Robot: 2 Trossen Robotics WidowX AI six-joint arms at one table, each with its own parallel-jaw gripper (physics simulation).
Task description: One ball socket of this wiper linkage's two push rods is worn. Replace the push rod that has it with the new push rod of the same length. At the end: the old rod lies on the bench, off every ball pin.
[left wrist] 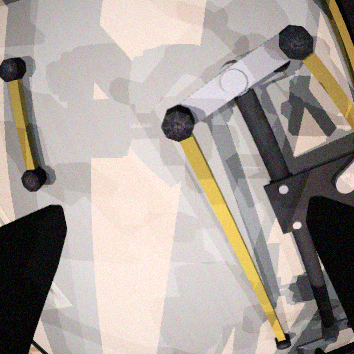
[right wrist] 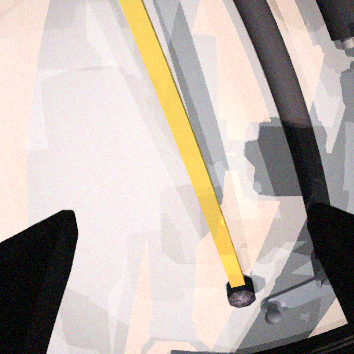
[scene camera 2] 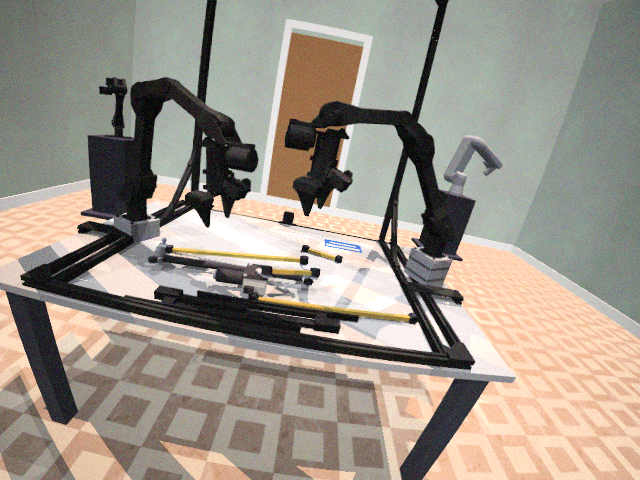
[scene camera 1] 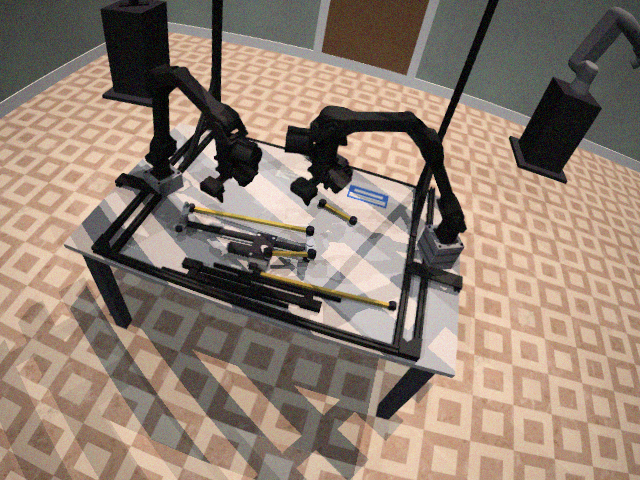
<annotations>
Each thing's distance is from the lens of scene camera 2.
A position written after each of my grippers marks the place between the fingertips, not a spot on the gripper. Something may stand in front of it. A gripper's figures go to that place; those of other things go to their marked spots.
my left gripper (scene camera 2: 313, 212): 74 cm
my right gripper (scene camera 2: 217, 222): 80 cm
wiper linkage (scene camera 2: 250, 277): 66 cm
</annotations>
